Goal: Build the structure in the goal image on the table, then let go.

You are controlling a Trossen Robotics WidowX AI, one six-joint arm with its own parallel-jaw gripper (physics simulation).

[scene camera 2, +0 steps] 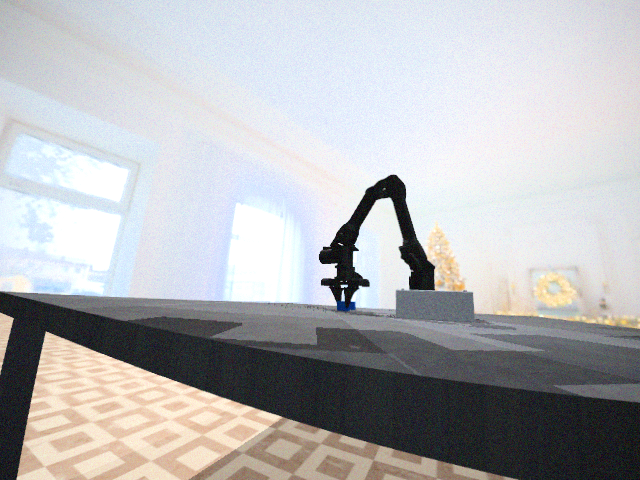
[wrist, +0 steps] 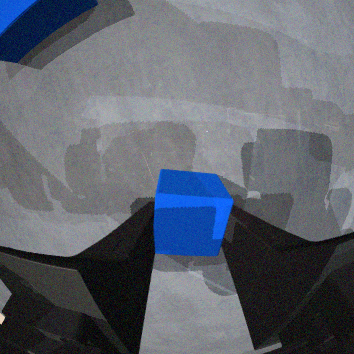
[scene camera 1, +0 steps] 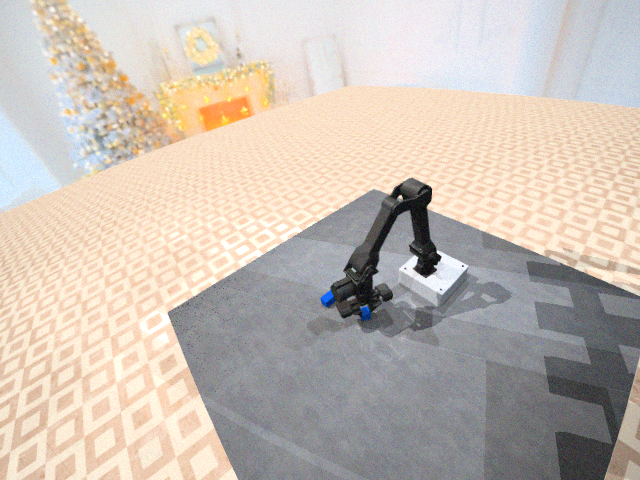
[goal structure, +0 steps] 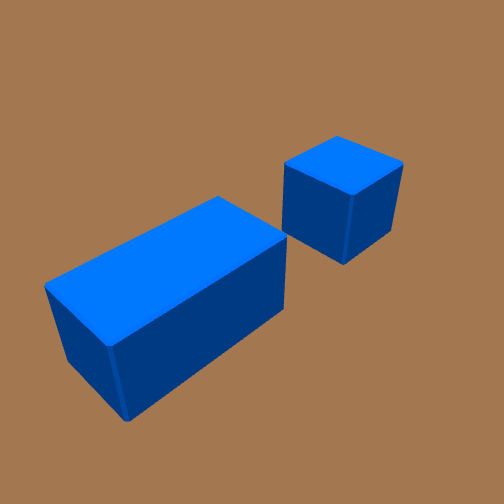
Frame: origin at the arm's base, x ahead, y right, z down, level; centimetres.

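Seen in the pictures: gripper, fingertip midpoint: (scene camera 2: 343, 307) (wrist: 185, 207) (scene camera 1: 364, 314); arm's base, link origin: (scene camera 2: 422, 292) (scene camera 1: 424, 269).
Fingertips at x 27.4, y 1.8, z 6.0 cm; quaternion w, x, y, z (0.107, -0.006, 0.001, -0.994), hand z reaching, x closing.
Observation:
Pixels of each thing's middle, then the offset from my fingertips to it.
- small blue cube, body centre: (wrist: 187, 210) (scene camera 2: 343, 305) (scene camera 1: 364, 313) dz -0.5, dx -0.1, dy +0.1 cm
- longer blue block, body centre: (wrist: 32, 7) (scene camera 1: 330, 297) dz -0.5, dx +5.7, dy +13.8 cm
A small blue cube (scene camera 1: 365, 312) (scene camera 2: 342, 306) (wrist: 187, 227) is between the two black fingers, which touch its opposite sides in the wrist view. My gripper (scene camera 1: 362, 309) (scene camera 2: 343, 303) (wrist: 185, 207) points down and is shut on this cube, low at the table. Whether the cube touches the table is hard to tell. A longer blue block (scene camera 1: 327, 298) (wrist: 20, 12) lies apart from the cube, at the upper left in the wrist view, where the frame cuts it off. In scene camera 1 the arm's wrist stands close beside it and may hide part of it.
The arm's pale square base (scene camera 1: 449, 281) (scene camera 2: 434, 305) stands on the dark grey table (scene camera 1: 310, 413) (scene camera 2: 361, 377), to the right of the gripper in both scene views. The table's near edge crosses scene camera 2. Shadows of the arm fall around the cube.

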